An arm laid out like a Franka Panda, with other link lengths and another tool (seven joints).
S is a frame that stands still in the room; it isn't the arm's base.
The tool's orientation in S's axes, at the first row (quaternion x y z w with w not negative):
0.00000, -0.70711, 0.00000, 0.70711
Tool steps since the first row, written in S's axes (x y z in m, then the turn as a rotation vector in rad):
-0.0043, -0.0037, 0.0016, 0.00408, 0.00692, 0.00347
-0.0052, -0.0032, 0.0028, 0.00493, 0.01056, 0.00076
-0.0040, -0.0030, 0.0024, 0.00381, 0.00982, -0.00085
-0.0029, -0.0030, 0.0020, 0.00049, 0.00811, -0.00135
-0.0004, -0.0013, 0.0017, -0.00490, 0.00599, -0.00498
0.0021, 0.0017, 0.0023, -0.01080, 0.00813, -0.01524
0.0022, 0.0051, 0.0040, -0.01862, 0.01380, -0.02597
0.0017, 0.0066, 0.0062, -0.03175, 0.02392, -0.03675
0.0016, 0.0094, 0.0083, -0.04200, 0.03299, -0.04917
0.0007, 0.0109, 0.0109, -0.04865, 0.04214, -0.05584
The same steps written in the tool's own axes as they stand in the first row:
0.0016, -0.0037, 0.0043, 0.00347, 0.00692, -0.00408
0.0028, -0.0032, 0.0052, 0.00076, 0.01056, -0.00493
0.0024, -0.0030, 0.0040, -0.00085, 0.00982, -0.00381
0.0020, -0.0030, 0.0029, -0.00135, 0.00811, -0.00049
0.0017, -0.0013, 0.0004, -0.00498, 0.00599, 0.00490
0.0023, 0.0017, -0.0021, -0.01524, 0.00813, 0.01080
0.0040, 0.0051, -0.0022, -0.02597, 0.01380, 0.01862
0.0062, 0.0066, -0.0017, -0.03675, 0.02392, 0.03175
0.0083, 0.0094, -0.0016, -0.04917, 0.03299, 0.04200
0.0109, 0.0109, -0.0007, -0.05584, 0.04214, 0.04865

